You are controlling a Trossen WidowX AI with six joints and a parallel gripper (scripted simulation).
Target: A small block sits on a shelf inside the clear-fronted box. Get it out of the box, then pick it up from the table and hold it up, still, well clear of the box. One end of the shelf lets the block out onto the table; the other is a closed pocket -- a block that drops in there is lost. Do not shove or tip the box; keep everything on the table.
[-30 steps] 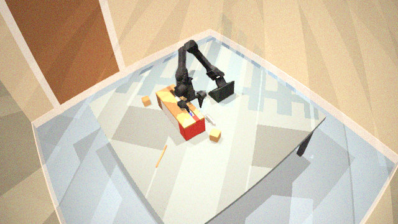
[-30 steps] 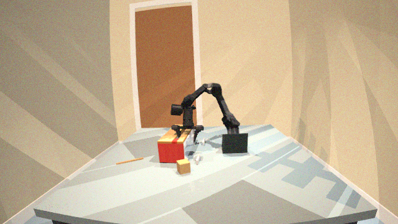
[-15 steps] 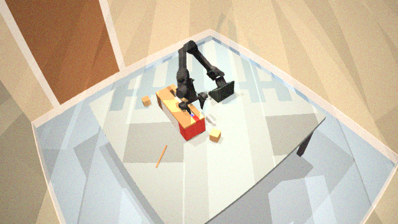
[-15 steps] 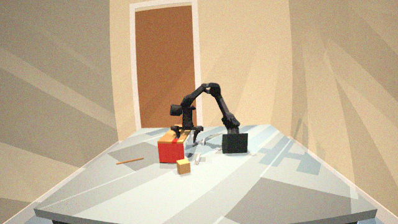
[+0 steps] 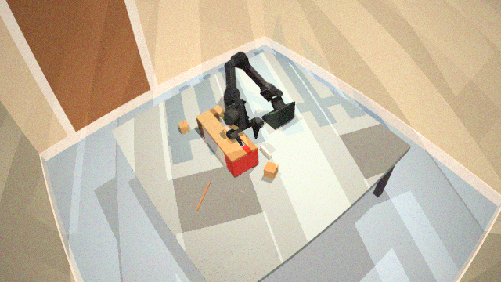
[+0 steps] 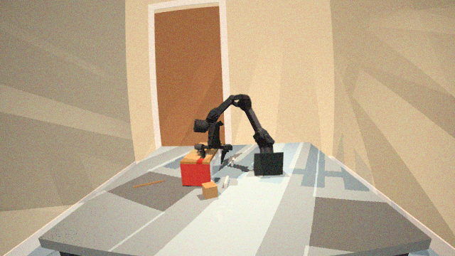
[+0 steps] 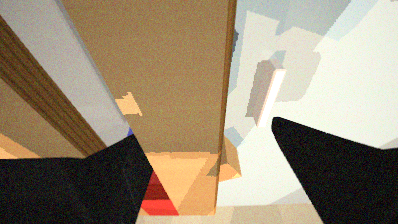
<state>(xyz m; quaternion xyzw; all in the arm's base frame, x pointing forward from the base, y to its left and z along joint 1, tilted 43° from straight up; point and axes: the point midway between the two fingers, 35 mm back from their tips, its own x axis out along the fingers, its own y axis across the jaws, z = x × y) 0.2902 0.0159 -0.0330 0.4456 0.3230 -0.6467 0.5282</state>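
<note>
My gripper tip is now 6 cm short of the block and 1 cm to the right of it. Round my gripper tip: thin wooden stick (34 cm ahead, 9 cm below, 2 cm to the left); long box (12 cm to the right, 3 cm below, 1 cm ahead).
</note>
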